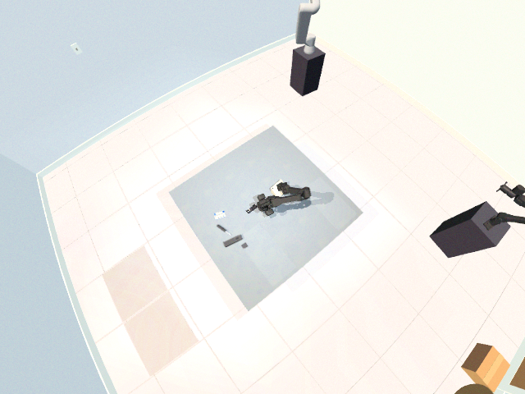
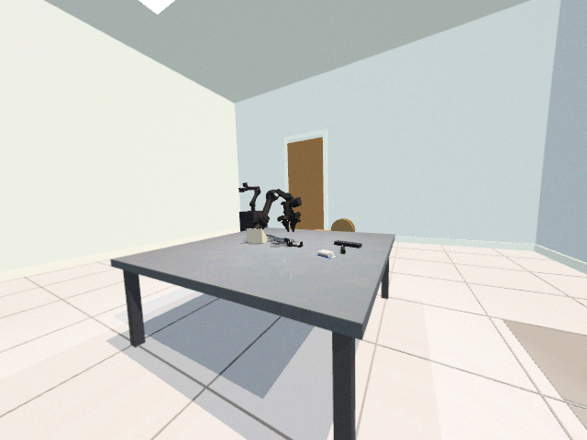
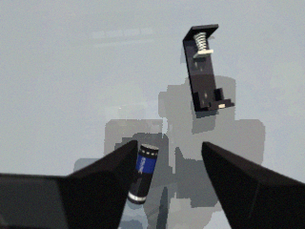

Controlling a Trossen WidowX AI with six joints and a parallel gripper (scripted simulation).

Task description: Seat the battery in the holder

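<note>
The battery lies 6 cm below my gripper tip, 4 cm behind it and 2 cm to the left of it. From my gripper tip the other things lie so: small dark block (30 cm ahead, 17 cm to the left, 7 cm below); thin dark tool (37 cm ahead, 6 cm below, 3 cm to the right); long dark bar (36 cm ahead, 9 cm to the left, 6 cm below).
</note>
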